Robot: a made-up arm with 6 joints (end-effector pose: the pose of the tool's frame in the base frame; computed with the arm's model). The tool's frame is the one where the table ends. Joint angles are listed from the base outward.
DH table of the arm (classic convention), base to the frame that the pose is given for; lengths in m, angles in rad. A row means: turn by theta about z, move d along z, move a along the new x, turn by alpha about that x. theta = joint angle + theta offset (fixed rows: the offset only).
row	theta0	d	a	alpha
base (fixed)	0.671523	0	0.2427	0
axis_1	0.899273	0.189	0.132	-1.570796
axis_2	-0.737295	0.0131	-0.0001	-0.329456
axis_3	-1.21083	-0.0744	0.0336	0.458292
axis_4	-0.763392	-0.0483	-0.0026	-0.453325
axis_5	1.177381	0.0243	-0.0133	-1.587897
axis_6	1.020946	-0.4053	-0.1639	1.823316
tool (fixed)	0.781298	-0.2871	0	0
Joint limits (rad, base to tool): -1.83..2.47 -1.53..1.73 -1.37..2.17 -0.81..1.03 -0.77..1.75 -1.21..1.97
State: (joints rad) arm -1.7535 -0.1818 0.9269 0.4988 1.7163 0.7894
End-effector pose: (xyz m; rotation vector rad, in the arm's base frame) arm 0.6868 0.1437 0.5015 -0.5338 2.8684 -0.7385
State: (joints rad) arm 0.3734 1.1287 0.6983 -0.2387 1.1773 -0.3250
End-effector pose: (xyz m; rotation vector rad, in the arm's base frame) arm 0.2361 0.5890 0.6104 -2.6024 0.7758 1.4204
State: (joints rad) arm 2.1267 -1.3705 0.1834 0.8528 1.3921 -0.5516
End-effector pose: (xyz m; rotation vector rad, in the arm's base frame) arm 0.4365 0.4516 0.3432 0.3551 1.3647 -2.5405
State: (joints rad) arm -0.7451 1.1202 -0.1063 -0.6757 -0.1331 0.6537
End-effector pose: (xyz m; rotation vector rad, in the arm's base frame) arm -0.0579 0.0364 0.1669 0.1494 0.3669 0.1392
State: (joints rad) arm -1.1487 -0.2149 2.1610 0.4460 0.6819 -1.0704
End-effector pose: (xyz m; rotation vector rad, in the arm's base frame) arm 0.6870 -0.1162 0.4078 -0.6037 1.8223 1.4957
